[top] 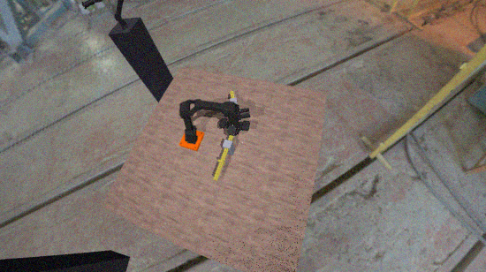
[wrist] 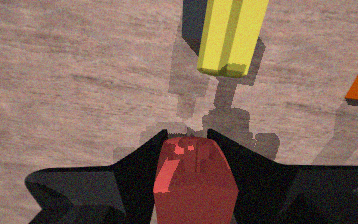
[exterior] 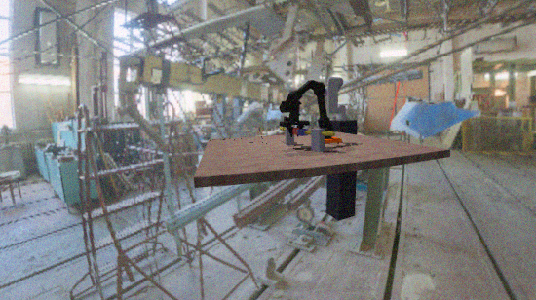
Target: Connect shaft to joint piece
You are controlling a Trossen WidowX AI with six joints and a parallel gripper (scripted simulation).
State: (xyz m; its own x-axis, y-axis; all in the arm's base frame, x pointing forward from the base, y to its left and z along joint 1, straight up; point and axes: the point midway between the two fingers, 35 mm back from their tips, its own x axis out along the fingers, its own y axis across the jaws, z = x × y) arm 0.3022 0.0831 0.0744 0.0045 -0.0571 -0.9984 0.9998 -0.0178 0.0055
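Right now my gripper tip is 40 mm below the red joint piece and 20 mm to the right of it.
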